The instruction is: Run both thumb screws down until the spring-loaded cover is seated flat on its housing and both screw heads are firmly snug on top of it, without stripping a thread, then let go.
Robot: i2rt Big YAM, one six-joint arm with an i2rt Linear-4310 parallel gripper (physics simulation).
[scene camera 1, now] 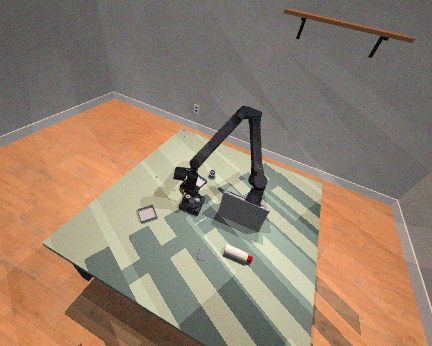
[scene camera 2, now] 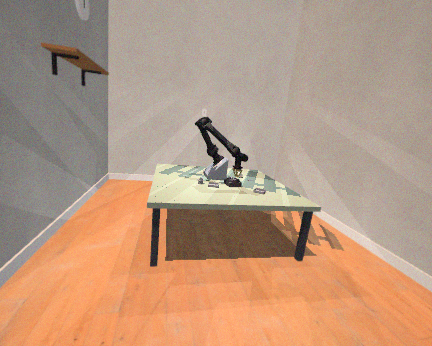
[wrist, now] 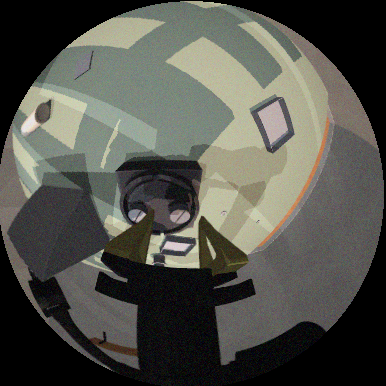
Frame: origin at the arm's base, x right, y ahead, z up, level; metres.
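Seen in the pictures: gripper, between the fingertips: [scene camera 1: 187,197] [scene camera 2: 236,177] [wrist: 176,215]; arm's base, origin of its link: [scene camera 1: 252,202] [scene camera 2: 219,160].
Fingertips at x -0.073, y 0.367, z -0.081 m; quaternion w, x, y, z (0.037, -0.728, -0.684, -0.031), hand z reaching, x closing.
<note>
Offsets run from my fingertips to a thing's top centre.
The dark square housing @[dx +0.023, dy -0.025, dz -0.028 m] [scene camera 1: 190,209] [scene camera 2: 232,183] [wrist: 159,167] stands on the table below my gripper. The round dark cover @[dx +0.022, dy -0.025, dz -0.031 m] [wrist: 161,186] lies on its top. Two pale screw heads show on the cover: the left screw head [scene camera 1: 188,197] [wrist: 136,215] and the right screw head [scene camera 1: 197,200] [wrist: 180,216], as the wrist view has them. Whether the cover is flat and the heads touch it cannot be told. My gripper [scene camera 2: 238,175] [wrist: 176,215] is open and empty, pointing down. In the wrist view its fingertips stand either side of the right screw head; their height over it is unclear.
A grey panel [scene camera 1: 243,210] [scene camera 2: 217,169] [wrist: 52,225] stands by the arm's base. A tray @[dx -0.160, dy +0.174, dz -0.064 m] [scene camera 1: 147,214] [scene camera 2: 259,191] [wrist: 272,124] and another tray @[dx +0.221, dy +0.021, dz -0.064 m] [scene camera 1: 201,182] [scene camera 2: 213,185] [wrist: 177,246] flank the housing. A small knob-like part @[dx +0.326, dy -0.041, dz -0.035 m] [scene camera 1: 212,174] [scene camera 2: 200,181], a white bottle @[dx -0.175, dy -0.388, dz -0.034 m] [scene camera 1: 237,254] and a thin card @[dx -0.248, dy -0.213, dz -0.081 m] [scene camera 1: 201,254] [wrist: 84,65] lie farther off.
</note>
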